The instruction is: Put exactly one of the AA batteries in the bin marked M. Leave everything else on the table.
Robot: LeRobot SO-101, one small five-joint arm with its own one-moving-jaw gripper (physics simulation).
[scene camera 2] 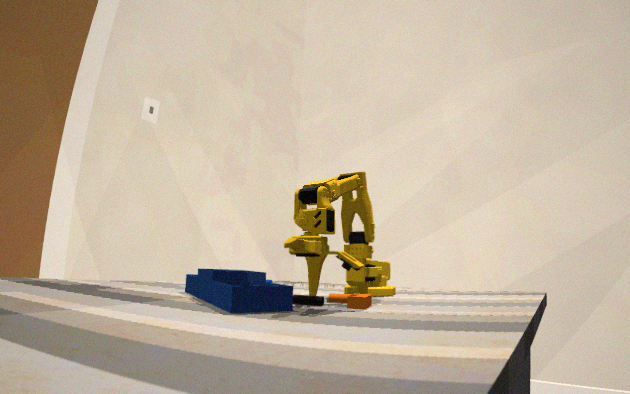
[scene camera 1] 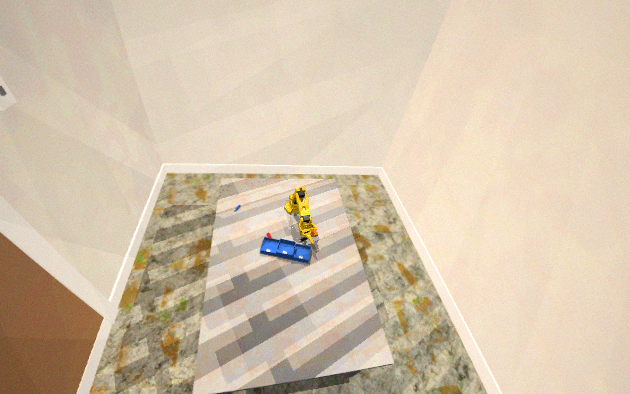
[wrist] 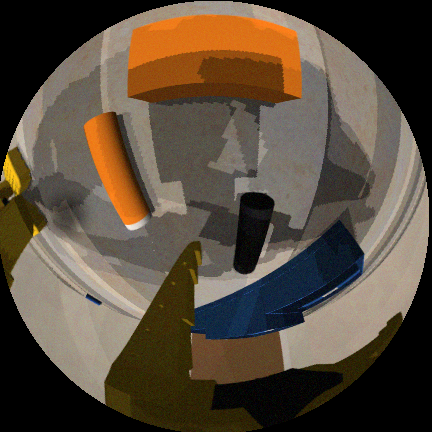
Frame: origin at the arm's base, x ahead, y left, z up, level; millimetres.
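Seen in the pictures: hand, its tool point: (scene camera 2: 312, 296) (scene camera 1: 301, 235) (wrist: 200, 249); arm's base, origin of its link: (scene camera 1: 293, 210) (wrist: 29, 194).
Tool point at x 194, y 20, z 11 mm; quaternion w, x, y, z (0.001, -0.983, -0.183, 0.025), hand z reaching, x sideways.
Offsets run from my tool point to a thing's top centre. Level surfaces: height alone.
A black cylindrical battery @[dx +23, dy +9, dz +4 mm] (scene camera 1: 303, 240) (scene camera 2: 310, 300) (wrist: 254, 232) lies near the end of the blue three-compartment bin @[dx +90, dy -93, dz +36 mm] (scene camera 2: 262, 300) (wrist: 250, 305). An orange cylindrical battery @[dx -44, dy +27, dz +4 mm] (scene camera 2: 338, 298) (wrist: 117, 170) lies on the arm's side of it. A smaller red cylinder @[dx -3, dy -172, dz +4 mm] (scene camera 1: 269, 235) lies beside the bin's far long side, and a small blue cylinder @[dx -219, dy -354, dz +4 mm] (scene camera 1: 237, 207) (wrist: 93, 299) lies far off at the back left. The bin's labels are too small to read. My gripper (scene camera 2: 311, 282) (wrist: 196, 247) is fully open and empty. Its fixed jaw points down, with its tip low by the black battery.
An orange rectangular block @[dx -20, dy +76, dz +7 mm] (scene camera 1: 314, 233) (scene camera 2: 359, 301) (wrist: 215, 45) lies just beyond the two larger cylinders, close to the orange one. The arm's base stands toward the back of the striped table @[dz -11 mm] (scene camera 1: 300, 320). The table's right edge shows in scene camera 2.
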